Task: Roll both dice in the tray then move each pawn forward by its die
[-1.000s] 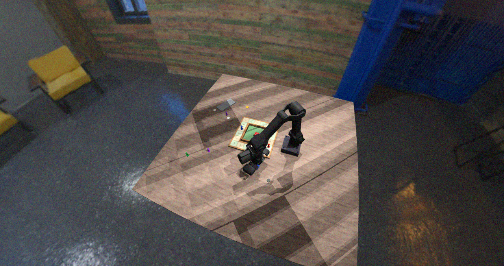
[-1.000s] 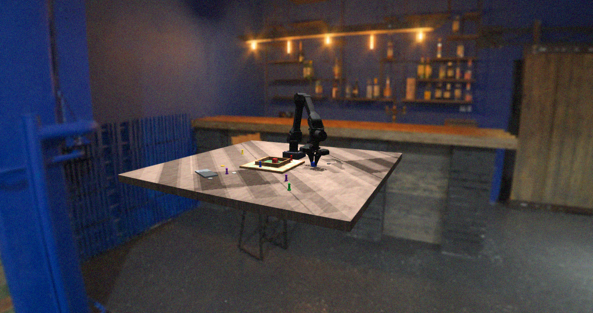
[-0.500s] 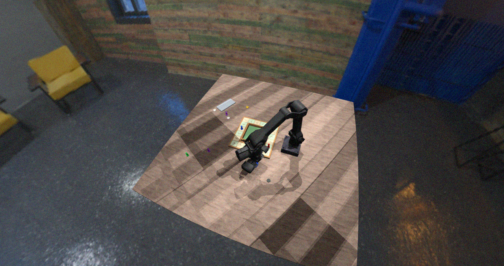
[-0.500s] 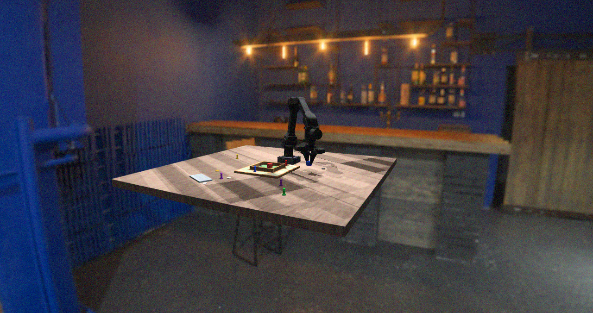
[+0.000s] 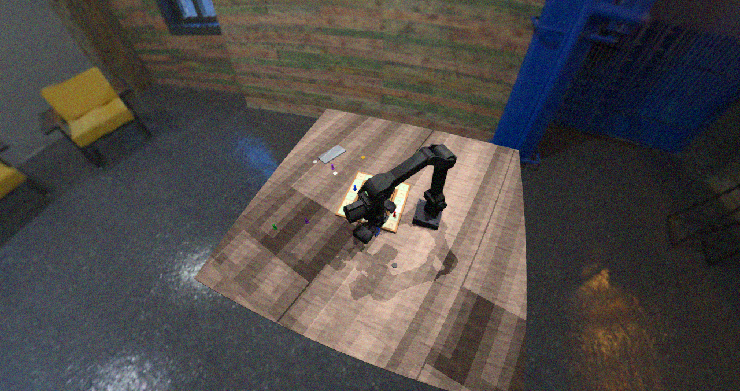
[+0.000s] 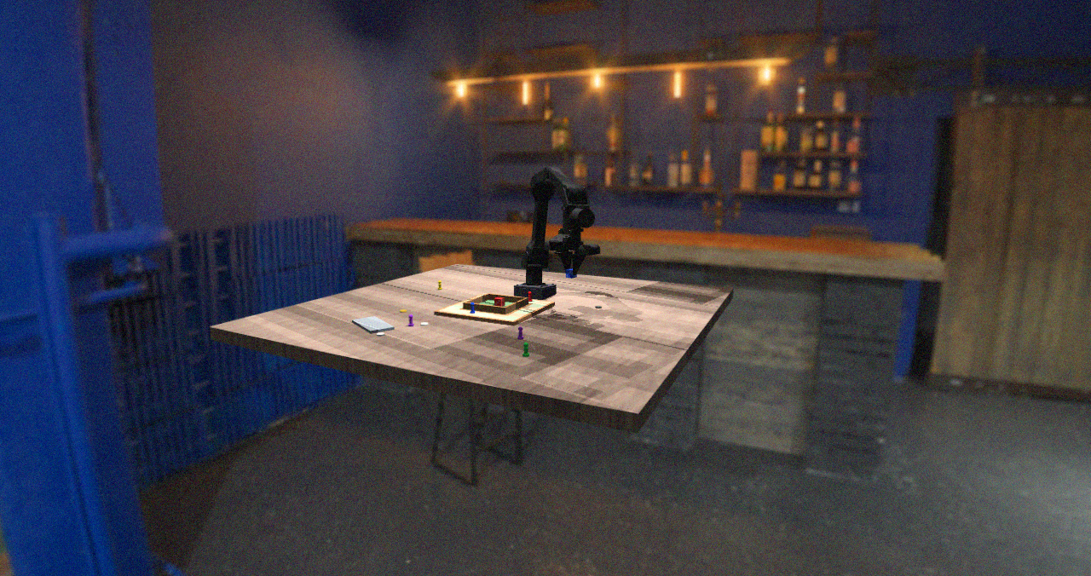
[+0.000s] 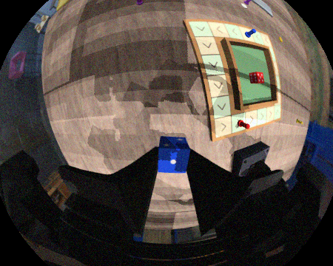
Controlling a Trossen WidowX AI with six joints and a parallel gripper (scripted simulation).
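My gripper tip is 2 cm past the red pawn, 17 cm to the left of it and 10 cm above it. From my gripper tip the other things lie so: green pawn: 44 cm ahead, 10 cm to the left, 11 cm below; blue pawn: 20 cm ahead, 24 cm to the right, 10 cm below; dark token: 11 cm behind, 5 cm to the left, 12 cm below.
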